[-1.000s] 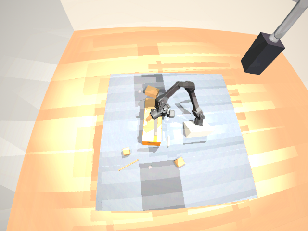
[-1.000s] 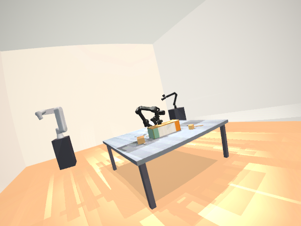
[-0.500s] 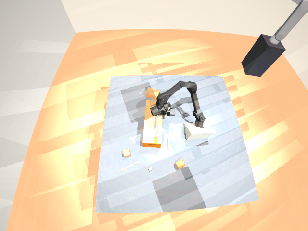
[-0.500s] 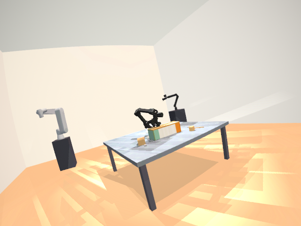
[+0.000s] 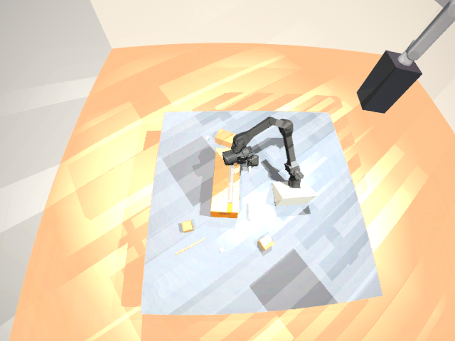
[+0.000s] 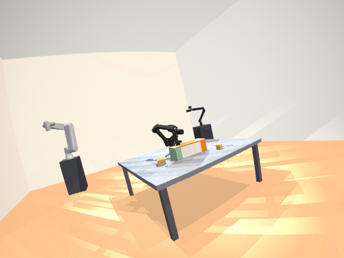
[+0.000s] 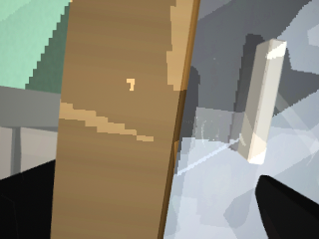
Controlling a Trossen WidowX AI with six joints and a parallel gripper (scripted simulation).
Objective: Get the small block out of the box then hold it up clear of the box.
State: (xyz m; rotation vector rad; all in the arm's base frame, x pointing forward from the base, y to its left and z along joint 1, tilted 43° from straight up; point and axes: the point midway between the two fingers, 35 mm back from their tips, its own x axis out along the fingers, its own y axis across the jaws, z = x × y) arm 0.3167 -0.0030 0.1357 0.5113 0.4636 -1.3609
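Right now the tan block is 40 mm ahead of my gripper tip, 30 mm to the right of it and 20 mm below it. From my gripper tip the other things lie so: thin stick: 230 mm ahead, 490 mm to the left, 80 mm below; then long box: 30 mm ahead, 120 mm to the left, 20 mm below.
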